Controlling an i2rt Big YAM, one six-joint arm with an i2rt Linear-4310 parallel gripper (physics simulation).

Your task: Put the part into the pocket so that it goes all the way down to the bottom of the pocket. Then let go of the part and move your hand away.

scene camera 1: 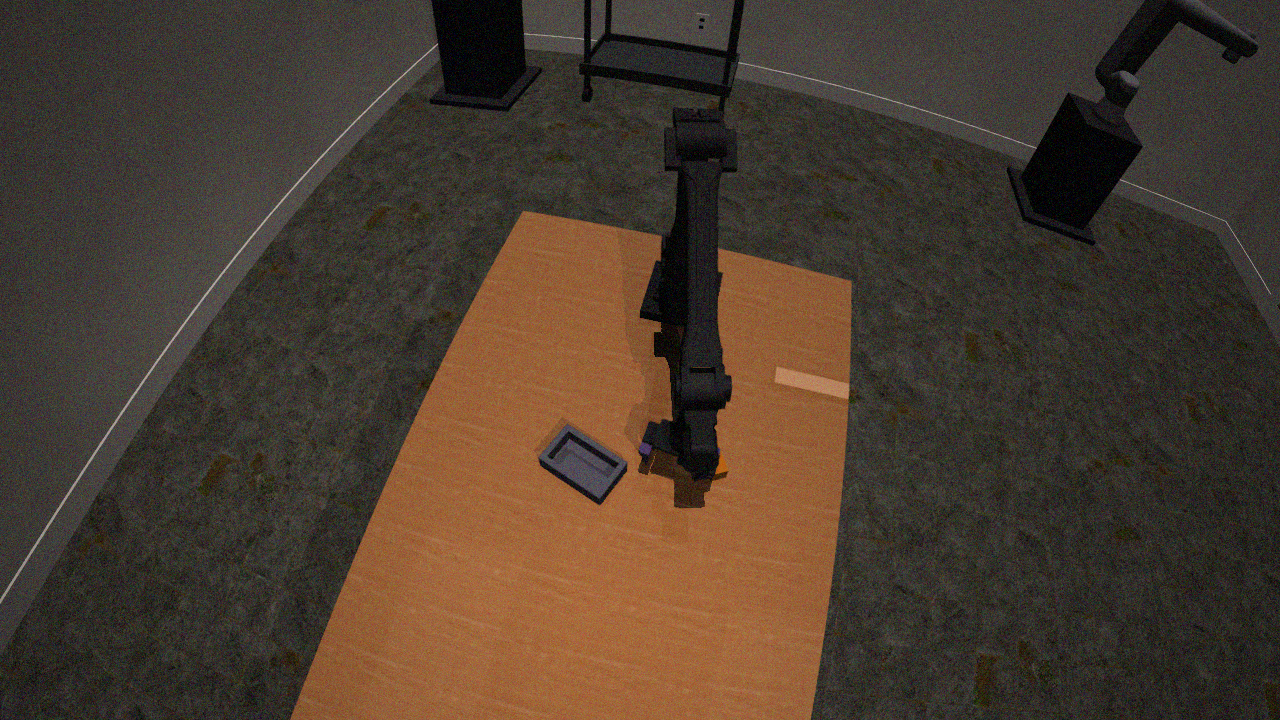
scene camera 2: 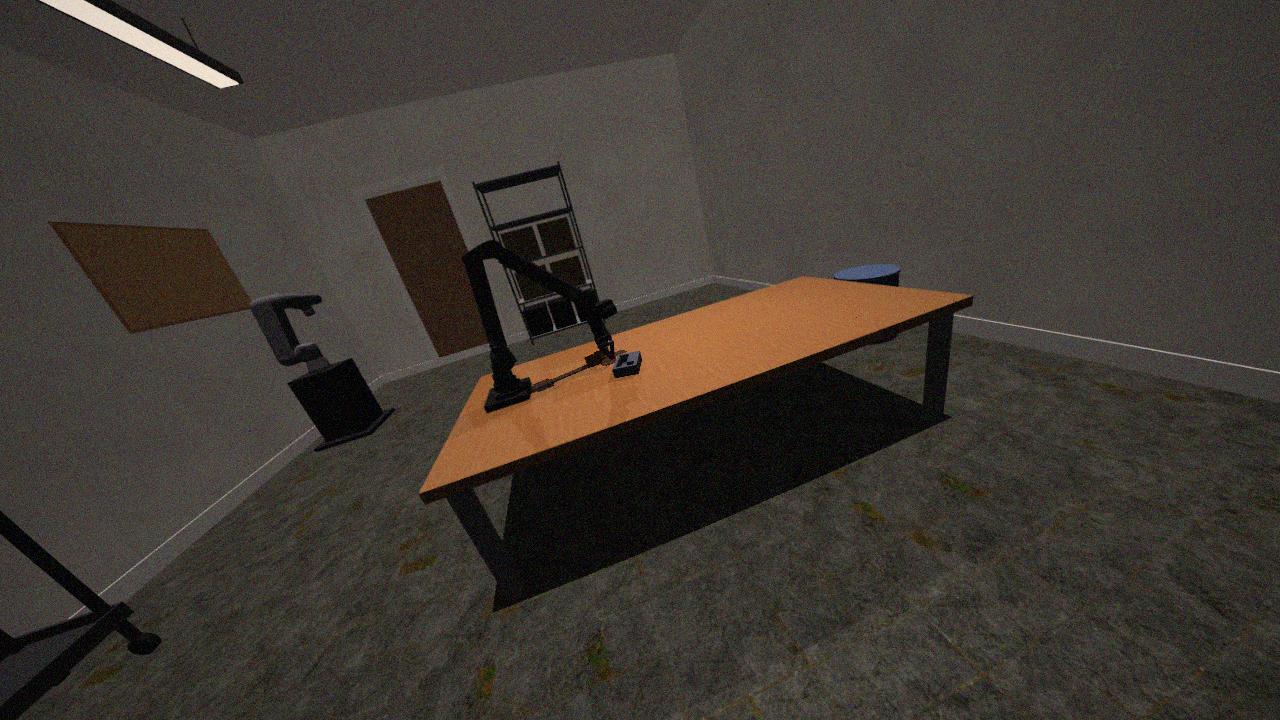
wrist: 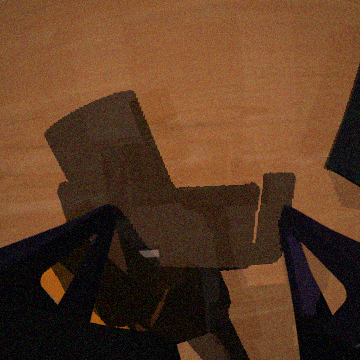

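Where they show: gripper, fingertip midpoint: [scene camera 1: 670,470] [scene camera 2: 612,356] [wrist: 194,214]; arm's base, link origin: [scene camera 1: 682,292] [scene camera 2: 509,390].
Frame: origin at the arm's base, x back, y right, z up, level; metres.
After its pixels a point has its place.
The orange part [scene camera 1: 721,464] {x -0.394, y -0.162, z 0.002 m} [wrist: 52,286] {x -0.390, y -0.160, z 0.002 m} lies on the table under my gripper, mostly hidden by the fingers and in dark shadow; in the wrist view it shows at the lower left, through and beside the left finger. My gripper [scene camera 1: 682,470] {x -0.421, y -0.073, z -0.020 m} [scene camera 2: 611,353] {x -0.421, y -0.073, z -0.020 m} [wrist: 194,214] {x -0.421, y -0.073, z -0.020 m} is open, low over the table, with nothing held. The grey rectangular pocket block [scene camera 1: 570,480] {x -0.502, y 0.097, z 0.002 m} [scene camera 2: 626,368] {x -0.442, y 0.156, z 0.001 m} stands beside the gripper, to its left in scene camera 1, and its pocket holds no part. A dark corner of the block [wrist: 350,135] {x -0.459, y 0.014, z -0.018 m} shows at the wrist view's right edge.
The arm's base [scene camera 2: 507,394] {x -0.006, y 0.060, z 0.009 m} stands on the wooden table [scene camera 1: 572,591] {x -0.698, y 0.036, z -0.029 m} [scene camera 2: 760,331] {x -0.980, y 0.146, z -0.028 m}. A pale strip [scene camera 1: 811,382] lies near the table's edge. Away from the table are a cart [scene camera 1: 662,64], another arm on a pedestal [scene camera 1: 1078,165] [scene camera 2: 338,398] and a blue drum [scene camera 2: 866,274].
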